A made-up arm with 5 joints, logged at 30 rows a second.
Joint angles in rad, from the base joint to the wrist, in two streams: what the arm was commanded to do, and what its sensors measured. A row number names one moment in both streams.
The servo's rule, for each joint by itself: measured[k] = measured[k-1] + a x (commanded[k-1-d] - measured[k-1]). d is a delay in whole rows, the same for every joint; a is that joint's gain. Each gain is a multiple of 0.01, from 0.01 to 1. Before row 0 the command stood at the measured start. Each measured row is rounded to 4 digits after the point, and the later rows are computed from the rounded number. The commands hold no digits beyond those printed.
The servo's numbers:
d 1
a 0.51 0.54 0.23 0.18 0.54
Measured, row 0: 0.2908, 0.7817, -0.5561, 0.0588, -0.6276
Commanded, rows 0 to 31: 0.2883, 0.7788, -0.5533, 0.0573, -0.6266; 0.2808, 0.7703, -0.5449, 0.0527, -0.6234; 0.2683, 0.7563, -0.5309, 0.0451, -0.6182; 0.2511, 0.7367, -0.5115, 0.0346, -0.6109; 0.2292, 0.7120, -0.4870, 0.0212, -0.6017; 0.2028, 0.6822, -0.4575, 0.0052, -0.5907; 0.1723, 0.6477, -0.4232, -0.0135, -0.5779; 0.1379, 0.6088, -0.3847, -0.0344, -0.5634; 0.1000, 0.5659, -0.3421, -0.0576, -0.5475; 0.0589, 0.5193, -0.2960, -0.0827, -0.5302; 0.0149, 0.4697, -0.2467, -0.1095, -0.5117; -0.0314, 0.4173, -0.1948, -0.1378, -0.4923; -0.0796, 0.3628, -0.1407, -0.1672, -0.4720; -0.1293, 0.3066, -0.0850, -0.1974, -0.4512; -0.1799, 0.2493, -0.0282, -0.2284, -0.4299; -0.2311, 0.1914, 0.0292, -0.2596, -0.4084; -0.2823, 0.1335, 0.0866, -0.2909, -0.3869; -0.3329, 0.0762, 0.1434, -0.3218, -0.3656; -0.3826, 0.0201, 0.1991, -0.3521, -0.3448; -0.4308, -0.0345, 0.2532, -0.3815, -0.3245; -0.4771, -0.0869, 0.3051, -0.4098, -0.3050; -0.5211, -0.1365, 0.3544, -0.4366, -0.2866; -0.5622, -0.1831, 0.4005, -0.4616, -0.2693; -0.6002, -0.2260, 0.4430, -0.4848, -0.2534; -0.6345, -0.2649, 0.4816, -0.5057, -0.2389; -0.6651, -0.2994, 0.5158, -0.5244, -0.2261; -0.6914, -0.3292, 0.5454, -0.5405, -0.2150; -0.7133, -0.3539, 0.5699, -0.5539, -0.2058; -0.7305, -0.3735, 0.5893, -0.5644, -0.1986; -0.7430, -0.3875, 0.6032, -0.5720, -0.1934; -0.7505, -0.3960, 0.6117, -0.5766, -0.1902; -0.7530, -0.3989, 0.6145, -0.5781, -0.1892
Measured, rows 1 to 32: 0.2908, 0.7817, -0.5561, 0.0588, -0.6276; 0.2895, 0.7801, -0.5555, 0.0585, -0.6271; 0.2851, 0.7748, -0.5531, 0.0575, -0.6251; 0.2765, 0.7648, -0.5480, 0.0553, -0.6214; 0.2635, 0.7496, -0.5396, 0.0516, -0.6157; 0.2460, 0.7293, -0.5275, 0.0461, -0.6081; 0.2240, 0.7039, -0.5114, 0.0387, -0.5987; 0.1976, 0.6736, -0.4911, 0.0293, -0.5875; 0.1672, 0.6386, -0.4666, 0.0178, -0.5745; 0.1329, 0.5993, -0.4380, 0.0042, -0.5599; 0.0952, 0.5561, -0.4053, -0.0114, -0.5439; 0.0542, 0.5094, -0.3688, -0.0291, -0.5265; 0.0105, 0.4597, -0.3288, -0.0487, -0.5080; -0.0355, 0.4074, -0.2855, -0.0700, -0.4886; -0.0833, 0.3530, -0.2394, -0.0929, -0.4684; -0.1326, 0.2970, -0.1908, -0.1173, -0.4476; -0.1828, 0.2400, -0.1402, -0.1429, -0.4264; -0.2335, 0.1825, -0.0880, -0.1695, -0.4051; -0.2842, 0.1251, -0.0348, -0.1969, -0.3838; -0.3344, 0.0684, 0.0190, -0.2248, -0.3627; -0.3836, 0.0128, 0.0729, -0.2530, -0.3421; -0.4313, -0.0410, 0.1263, -0.2812, -0.3221; -0.4771, -0.0926, 0.1788, -0.3092, -0.3029; -0.5205, -0.1415, 0.2298, -0.3366, -0.2848; -0.5611, -0.1871, 0.2788, -0.3633, -0.2678; -0.5985, -0.2291, 0.3254, -0.3889, -0.2522; -0.6325, -0.2671, 0.3692, -0.4133, -0.2381; -0.6625, -0.3006, 0.4097, -0.4362, -0.2256; -0.6884, -0.3294, 0.4465, -0.4574, -0.2149; -0.7099, -0.3532, 0.4793, -0.4767, -0.2061; -0.7268, -0.3717, 0.5078, -0.4939, -0.1992; -0.7389, -0.3848, 0.5317, -0.5088, -0.1943
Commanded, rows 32 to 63: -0.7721, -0.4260, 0.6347, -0.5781, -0.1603; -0.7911, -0.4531, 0.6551, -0.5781, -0.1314; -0.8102, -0.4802, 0.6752, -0.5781, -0.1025; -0.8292, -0.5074, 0.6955, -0.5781, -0.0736; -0.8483, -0.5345, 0.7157, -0.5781, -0.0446; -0.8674, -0.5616, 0.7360, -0.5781, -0.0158; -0.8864, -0.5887, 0.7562, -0.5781, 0.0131; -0.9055, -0.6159, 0.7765, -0.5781, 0.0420; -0.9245, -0.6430, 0.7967, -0.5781, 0.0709; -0.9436, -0.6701, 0.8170, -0.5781, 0.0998; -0.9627, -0.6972, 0.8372, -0.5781, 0.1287; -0.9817, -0.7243, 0.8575, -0.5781, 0.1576; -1.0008, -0.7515, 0.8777, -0.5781, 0.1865; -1.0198, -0.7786, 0.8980, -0.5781, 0.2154; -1.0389, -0.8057, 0.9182, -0.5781, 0.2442; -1.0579, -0.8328, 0.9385, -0.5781, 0.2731; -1.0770, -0.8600, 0.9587, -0.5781, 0.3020; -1.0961, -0.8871, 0.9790, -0.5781, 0.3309; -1.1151, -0.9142, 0.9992, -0.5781, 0.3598; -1.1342, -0.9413, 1.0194, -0.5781, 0.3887; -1.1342, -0.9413, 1.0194, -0.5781, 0.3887; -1.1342, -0.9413, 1.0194, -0.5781, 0.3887; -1.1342, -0.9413, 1.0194, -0.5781, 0.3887; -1.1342, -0.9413, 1.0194, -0.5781, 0.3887; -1.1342, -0.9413, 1.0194, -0.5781, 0.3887; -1.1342, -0.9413, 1.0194, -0.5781, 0.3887; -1.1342, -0.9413, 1.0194, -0.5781, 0.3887; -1.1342, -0.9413, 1.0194, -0.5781, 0.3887; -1.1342, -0.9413, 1.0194, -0.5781, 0.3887; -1.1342, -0.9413, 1.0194, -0.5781, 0.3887; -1.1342, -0.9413, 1.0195, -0.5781, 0.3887; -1.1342, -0.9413, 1.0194, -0.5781, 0.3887
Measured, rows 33 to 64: -0.7461, -0.3924, 0.5507, -0.5213, -0.1915; -0.7594, -0.4105, 0.5700, -0.5315, -0.1747; -0.7756, -0.4335, 0.5896, -0.5399, -0.1513; -0.7932, -0.4587, 0.6093, -0.5468, -0.1249; -0.8116, -0.4850, 0.6291, -0.5524, -0.0972; -0.8303, -0.5117, 0.6490, -0.5570, -0.0688; -0.8492, -0.5386, 0.6690, -0.5608, -0.0402; -0.8682, -0.5657, 0.6891, -0.5639, -0.0114; -0.8872, -0.5928, 0.7092, -0.5665, 0.0174; -0.9062, -0.6199, 0.7293, -0.5686, 0.0463; -0.9253, -0.6470, 0.7495, -0.5703, 0.0752; -0.9444, -0.6741, 0.7697, -0.5717, 0.1041; -0.9634, -0.7012, 0.7899, -0.5729, 0.1330; -0.9825, -0.7284, 0.8101, -0.5738, 0.1619; -1.0015, -0.7555, 0.8303, -0.5746, 0.1908; -1.0206, -0.7826, 0.8505, -0.5752, 0.2196; -1.0396, -0.8097, 0.8707, -0.5757, 0.2485; -1.0587, -0.8369, 0.8909, -0.5761, 0.2774; -1.0778, -0.8640, 0.9112, -0.5765, 0.3063; -1.0968, -0.8911, 0.9314, -0.5768, 0.3352; -1.1159, -0.9182, 0.9516, -0.5770, 0.3641; -1.1252, -0.9307, 0.9672, -0.5772, 0.3774; -1.1298, -0.9364, 0.9792, -0.5774, 0.3835; -1.1320, -0.9390, 0.9884, -0.5775, 0.3863; -1.1331, -0.9402, 0.9955, -0.5776, 0.3876; -1.1337, -0.9408, 1.0010, -0.5777, 0.3882; -1.1340, -0.9411, 1.0052, -0.5778, 0.3885; -1.1341, -0.9412, 1.0085, -0.5779, 0.3886; -1.1342, -0.9413, 1.0110, -0.5779, 0.3887; -1.1342, -0.9413, 1.0129, -0.5779, 0.3887; -1.1342, -0.9413, 1.0144, -0.5779, 0.3887; -1.1342, -0.9413, 1.0156, -0.5779, 0.3887
